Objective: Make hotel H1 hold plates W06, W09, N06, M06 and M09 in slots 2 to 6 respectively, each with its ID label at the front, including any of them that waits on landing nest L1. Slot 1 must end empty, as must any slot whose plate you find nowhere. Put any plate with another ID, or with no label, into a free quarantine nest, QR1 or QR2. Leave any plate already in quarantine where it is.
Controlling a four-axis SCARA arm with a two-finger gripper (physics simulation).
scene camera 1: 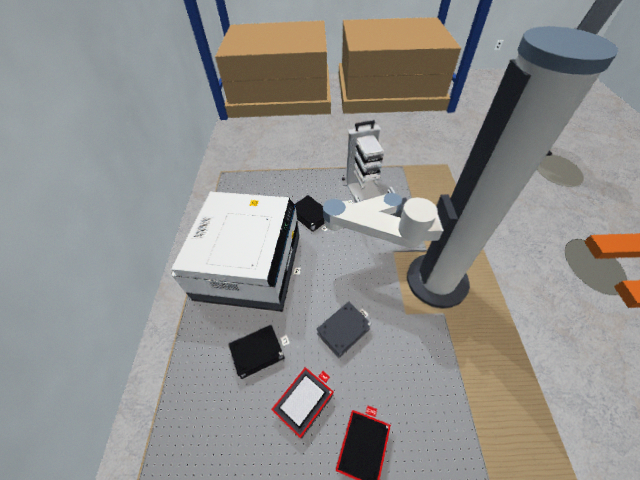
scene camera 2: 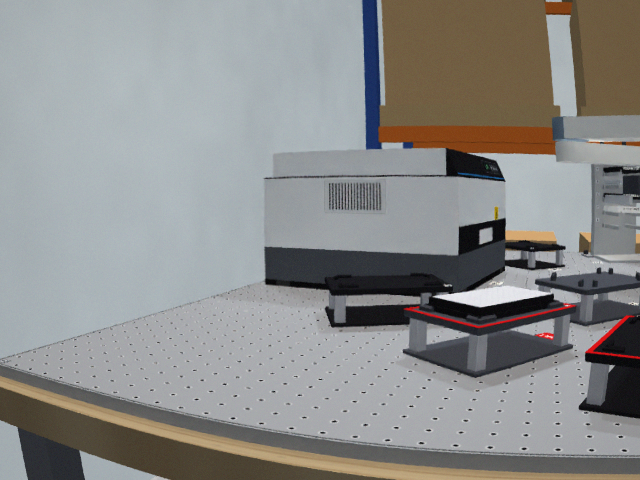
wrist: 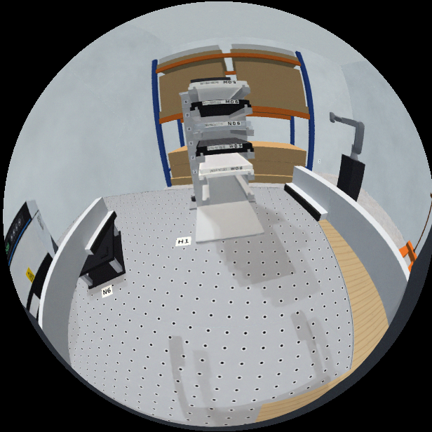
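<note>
Hotel H1 stands at the back. In the wrist view its labelled plates are W06, white, in slot 2; W09, black, in 3; N06, clear, in 4; M06, black, in 5; M09, white, in 6. Slot 1 looks empty. My gripper is open and empty in front of the hotel; the arm partly hides it in scene view 1. Landing nest L1 is empty. One red-rimmed quarantine nest holds a white-topped plate; the other is empty.
A white instrument stands at the left. Black nest N6 stands between it and the hotel. A grey nest stands mid-table. The arm's column rises at the right.
</note>
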